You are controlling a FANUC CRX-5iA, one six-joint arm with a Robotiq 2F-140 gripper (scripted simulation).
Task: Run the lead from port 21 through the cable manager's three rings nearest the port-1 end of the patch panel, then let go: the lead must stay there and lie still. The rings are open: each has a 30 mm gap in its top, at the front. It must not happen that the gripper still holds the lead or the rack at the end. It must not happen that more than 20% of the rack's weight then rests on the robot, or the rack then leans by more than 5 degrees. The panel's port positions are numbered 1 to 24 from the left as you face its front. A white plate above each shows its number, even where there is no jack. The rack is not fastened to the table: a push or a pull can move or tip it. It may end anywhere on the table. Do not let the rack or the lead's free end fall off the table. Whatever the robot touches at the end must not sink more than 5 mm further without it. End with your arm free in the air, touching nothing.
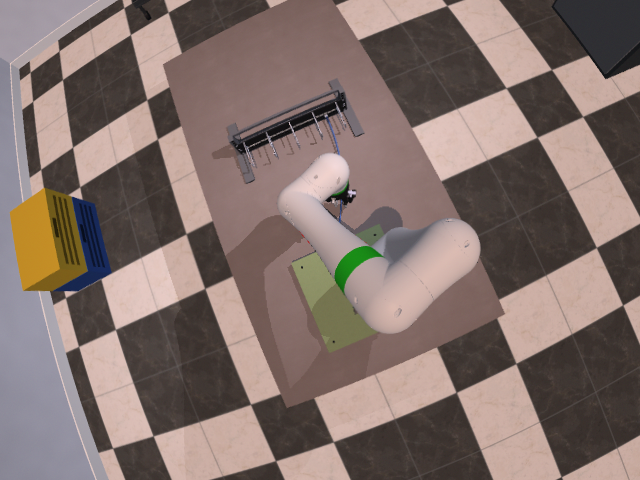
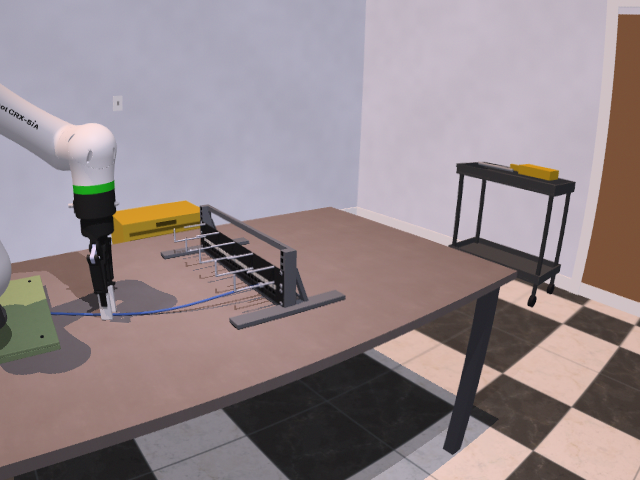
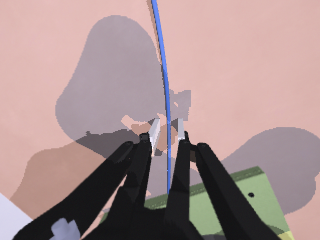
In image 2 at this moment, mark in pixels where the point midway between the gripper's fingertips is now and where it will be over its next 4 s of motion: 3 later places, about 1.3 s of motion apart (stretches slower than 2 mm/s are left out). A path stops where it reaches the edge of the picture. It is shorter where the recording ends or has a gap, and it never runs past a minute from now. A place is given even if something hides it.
The gripper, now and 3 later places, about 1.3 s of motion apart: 109, 315; 107, 304; 124, 278; 184, 209
